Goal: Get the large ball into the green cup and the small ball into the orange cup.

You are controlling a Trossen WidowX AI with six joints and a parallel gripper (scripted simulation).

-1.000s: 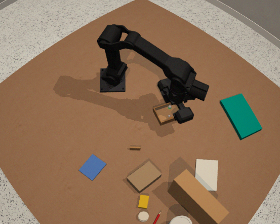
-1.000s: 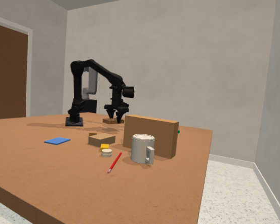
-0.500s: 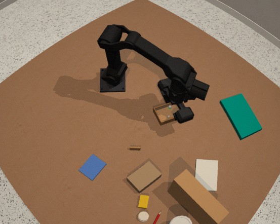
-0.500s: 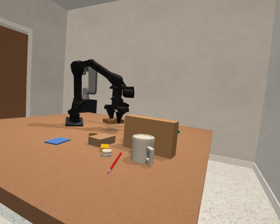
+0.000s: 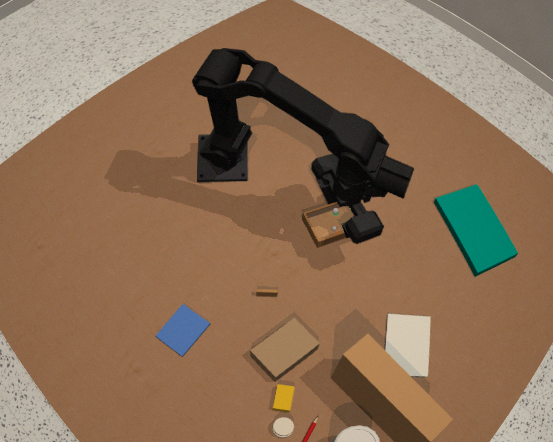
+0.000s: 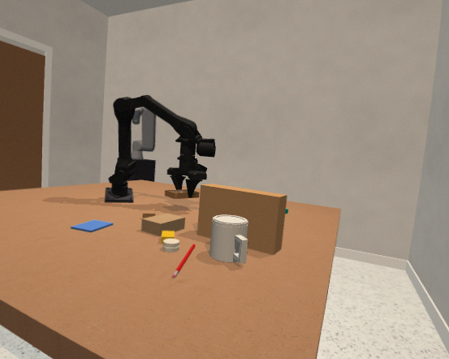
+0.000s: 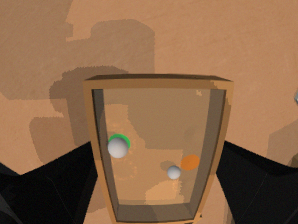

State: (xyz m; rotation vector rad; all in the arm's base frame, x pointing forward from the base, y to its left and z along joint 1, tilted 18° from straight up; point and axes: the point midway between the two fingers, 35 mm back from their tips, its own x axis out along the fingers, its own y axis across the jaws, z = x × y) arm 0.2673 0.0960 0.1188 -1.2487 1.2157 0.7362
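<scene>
Right now my hand is 3 cm above the wooden puzzle and 1 cm to the left of it. Round my hand: green slab: 28 cm to the left, 19 cm ahead, 8 cm below; white slab: 28 cm ahead, 9 cm below, 5 cm to the right; tan box: 24 cm to the right, 13 cm ahead, 7 cm below.
</scene>
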